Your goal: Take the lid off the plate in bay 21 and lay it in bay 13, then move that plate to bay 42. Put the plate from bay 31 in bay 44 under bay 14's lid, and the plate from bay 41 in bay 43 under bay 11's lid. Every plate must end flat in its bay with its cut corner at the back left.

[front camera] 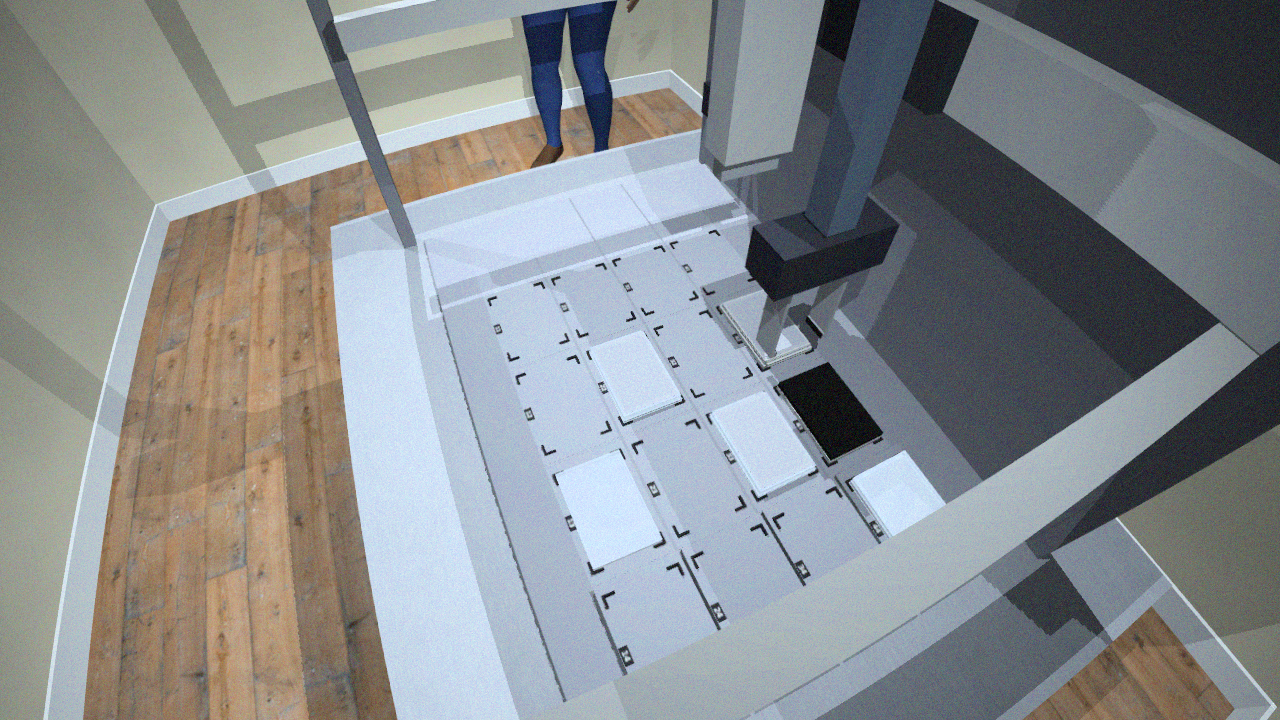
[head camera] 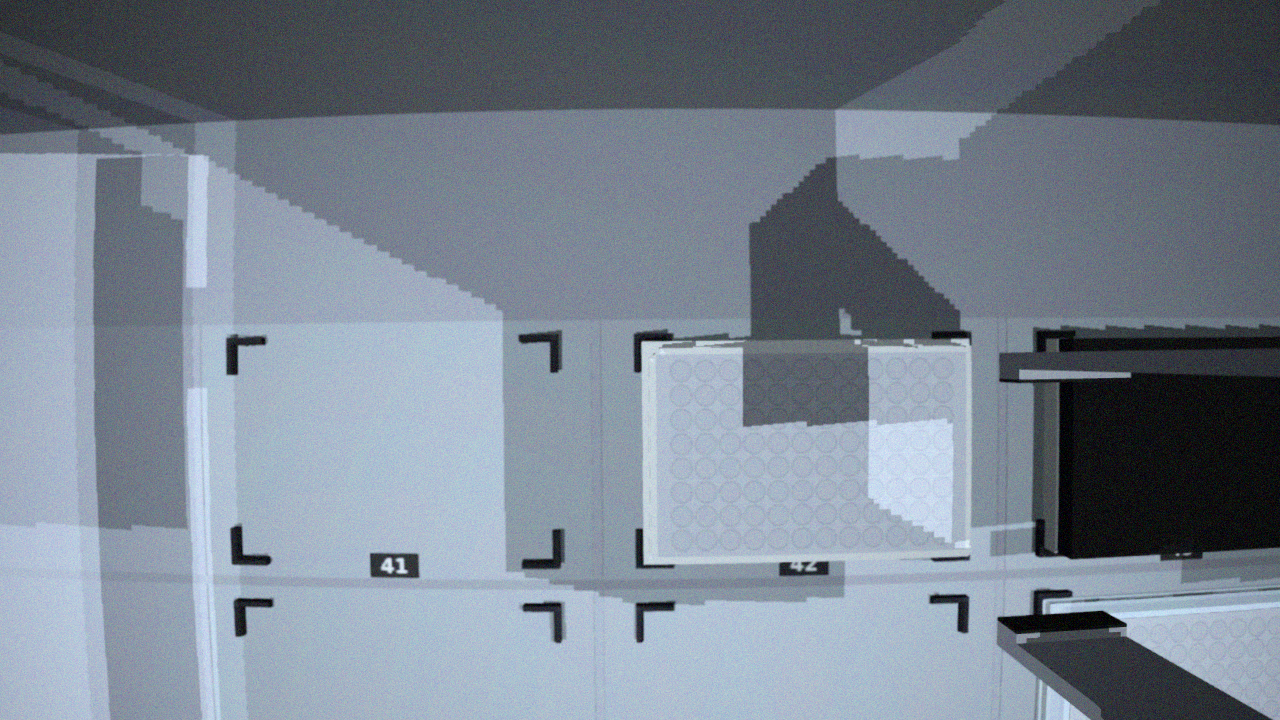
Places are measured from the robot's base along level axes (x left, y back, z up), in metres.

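Pixels of known places: gripper, fingertip midpoint: point(front camera: 790, 338) point(head camera: 1053, 498); robot's base at its link origin: point(front camera: 490, 300).
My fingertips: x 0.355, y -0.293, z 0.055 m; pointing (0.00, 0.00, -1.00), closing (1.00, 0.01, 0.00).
Note:
For each thing: its middle in the pictures, then the offset to it from my fingertips.
- pale plate at the middle of its body: point(head camera: 808, 451) point(front camera: 764, 325) dx +0.009, dy +0.065, dz -0.048 m
- black plate at the middle of its body: point(head camera: 1210, 443) point(front camera: 829, 408) dx +0.009, dy -0.099, dz -0.042 m
- flat white lid at the middle of its body: point(front camera: 606, 507) dx -0.312, dy -0.099, dz -0.051 m
My gripper point(front camera: 793, 338) point(head camera: 1065, 497) is open and empty, its jaws wide apart, raised above the bay 42 and 43 side of the deck. A pale plate point(front camera: 747, 313) point(head camera: 805, 465) with wells lies flat in bay 42, without a lid; a small cut shows at its upper left corner in the head view. A black plate point(front camera: 827, 411) point(head camera: 1163, 456) lies in bay 43; whether a lid covers it I cannot tell. A white plate point(front camera: 895, 488) with a smooth top lies in bay 44, partly behind the frame beam. A flat white lid point(front camera: 608, 510) lies in bay 13.
Another white plate point(front camera: 635, 374) lies in bay 22. A plate point(front camera: 762, 443) point(head camera: 1208, 653) stands in bay 33, beside the black one. The parked pipetting stage point(front camera: 760, 80) stands behind the gripper. A frame beam point(front camera: 939, 537) crosses the near side.

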